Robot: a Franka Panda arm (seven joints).
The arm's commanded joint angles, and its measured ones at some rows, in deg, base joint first. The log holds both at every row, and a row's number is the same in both.
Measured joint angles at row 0:
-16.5, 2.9, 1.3, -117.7, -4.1, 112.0, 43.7
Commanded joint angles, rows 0 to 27:
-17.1, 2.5, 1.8, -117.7, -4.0, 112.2, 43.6
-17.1, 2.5, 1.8, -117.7, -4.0, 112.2, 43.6
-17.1, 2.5, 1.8, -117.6, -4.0, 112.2, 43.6
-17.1, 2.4, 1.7, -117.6, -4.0, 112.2, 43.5
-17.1, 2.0, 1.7, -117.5, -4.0, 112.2, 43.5
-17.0, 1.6, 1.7, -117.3, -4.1, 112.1, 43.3
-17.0, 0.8, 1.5, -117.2, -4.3, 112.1, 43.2
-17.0, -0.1, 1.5, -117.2, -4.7, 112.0, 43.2
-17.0, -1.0, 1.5, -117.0, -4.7, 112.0, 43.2
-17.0, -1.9, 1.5, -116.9, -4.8, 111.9, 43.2
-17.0, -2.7, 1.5, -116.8, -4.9, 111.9, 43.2
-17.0, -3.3, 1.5, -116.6, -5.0, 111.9, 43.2
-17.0, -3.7, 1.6, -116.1, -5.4, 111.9, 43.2
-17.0, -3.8, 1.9, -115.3, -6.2, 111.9, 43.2
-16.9, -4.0, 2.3, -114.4, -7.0, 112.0, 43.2
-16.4, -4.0, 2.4, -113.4, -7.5, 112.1, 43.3
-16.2, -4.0, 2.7, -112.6, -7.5, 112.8, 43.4
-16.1, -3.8, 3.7, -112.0, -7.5, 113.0, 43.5
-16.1, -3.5, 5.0, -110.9, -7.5, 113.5, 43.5
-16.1, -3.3, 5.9, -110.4, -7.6, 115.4, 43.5
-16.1, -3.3, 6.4, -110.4, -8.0, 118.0, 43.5
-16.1, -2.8, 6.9, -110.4, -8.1, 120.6, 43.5
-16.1, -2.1, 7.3, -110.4, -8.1, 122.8, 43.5
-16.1, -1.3, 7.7, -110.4, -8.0, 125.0, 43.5
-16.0, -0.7, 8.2, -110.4, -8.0, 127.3, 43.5
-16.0, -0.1, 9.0, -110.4, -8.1, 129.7, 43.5
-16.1, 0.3, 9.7, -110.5, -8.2, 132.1, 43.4
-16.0, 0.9, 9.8, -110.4, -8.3, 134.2, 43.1
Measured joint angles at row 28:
-15.7, -1.1, 8.2, -111.3, -7.1, 128.6, 43.7
